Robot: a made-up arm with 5 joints.
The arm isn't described. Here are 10 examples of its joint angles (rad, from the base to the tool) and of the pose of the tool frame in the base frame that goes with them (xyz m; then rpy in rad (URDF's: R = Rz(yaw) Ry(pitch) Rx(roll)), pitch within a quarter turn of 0, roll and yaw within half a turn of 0).
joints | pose
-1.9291 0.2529 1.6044 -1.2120 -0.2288 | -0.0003 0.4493 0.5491 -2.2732 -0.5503 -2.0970
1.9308 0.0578 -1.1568 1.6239 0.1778 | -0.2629 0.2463 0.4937 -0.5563 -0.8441 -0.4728
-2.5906 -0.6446 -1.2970 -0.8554 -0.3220 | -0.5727 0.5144 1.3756 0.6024 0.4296 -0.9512
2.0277 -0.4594 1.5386 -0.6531 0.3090 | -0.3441 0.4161 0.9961 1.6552 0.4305 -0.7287
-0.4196 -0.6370 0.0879 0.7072 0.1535 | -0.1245 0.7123 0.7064 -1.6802 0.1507 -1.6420
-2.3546 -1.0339 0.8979 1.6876 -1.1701 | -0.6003 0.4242 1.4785 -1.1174 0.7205 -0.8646
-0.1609 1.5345 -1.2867 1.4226 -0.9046 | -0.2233 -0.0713 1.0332 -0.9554 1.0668 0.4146
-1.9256 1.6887 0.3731 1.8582 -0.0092 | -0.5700 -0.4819 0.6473 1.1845 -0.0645 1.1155
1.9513 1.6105 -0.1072 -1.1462 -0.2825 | 0.6261 0.4375 1.0013 0.6647 -0.0658 -2.6785
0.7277 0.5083 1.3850 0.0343 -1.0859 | 0.0156 0.5892 0.3185 1.6210 -0.4085 -1.2895
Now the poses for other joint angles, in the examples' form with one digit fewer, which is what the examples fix.
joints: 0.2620 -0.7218 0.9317 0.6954 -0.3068
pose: 0.041 0.740 0.408 0.165 -0.193 -1.881
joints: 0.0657 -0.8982 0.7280 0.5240 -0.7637
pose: 0.101 0.721 0.449 0.145 -0.033 -2.052
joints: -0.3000 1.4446 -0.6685 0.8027 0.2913
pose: -0.543 0.069 0.860 -2.046 0.603 0.354
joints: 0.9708 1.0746 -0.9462 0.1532 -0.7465
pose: -0.097 0.353 0.261 -1.070 -0.849 -0.854
